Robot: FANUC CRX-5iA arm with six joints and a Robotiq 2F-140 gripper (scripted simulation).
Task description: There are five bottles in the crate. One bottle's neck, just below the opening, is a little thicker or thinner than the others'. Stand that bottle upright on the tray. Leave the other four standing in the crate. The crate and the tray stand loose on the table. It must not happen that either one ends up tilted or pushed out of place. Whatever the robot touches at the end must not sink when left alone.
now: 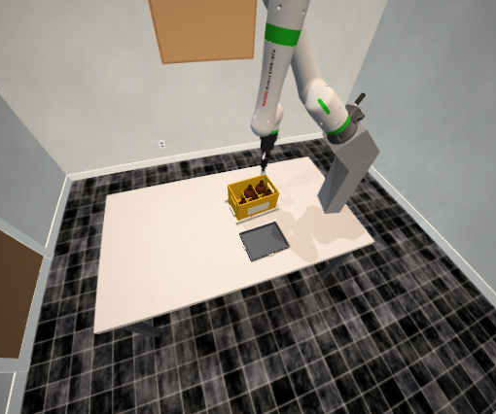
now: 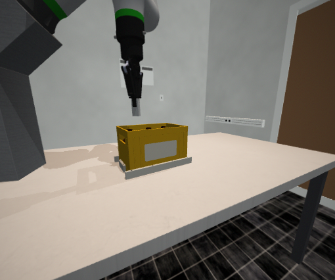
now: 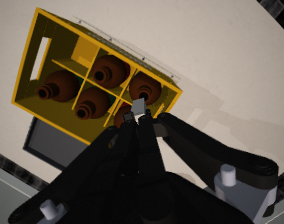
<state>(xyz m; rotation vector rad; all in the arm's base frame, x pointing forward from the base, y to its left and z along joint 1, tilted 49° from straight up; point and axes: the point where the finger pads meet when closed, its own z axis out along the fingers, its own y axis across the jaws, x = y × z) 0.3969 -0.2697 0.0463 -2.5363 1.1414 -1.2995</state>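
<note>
Right now the brown bottle is 17 cm below my hand, 11 cm ahead of it and 7 cm to the left of it. Also, from my hand: crate: 17 cm below, 9 cm ahead, 2 cm to the left; then dark grey tray: 28 cm to the left, 24 cm below, 21 cm ahead.
</note>
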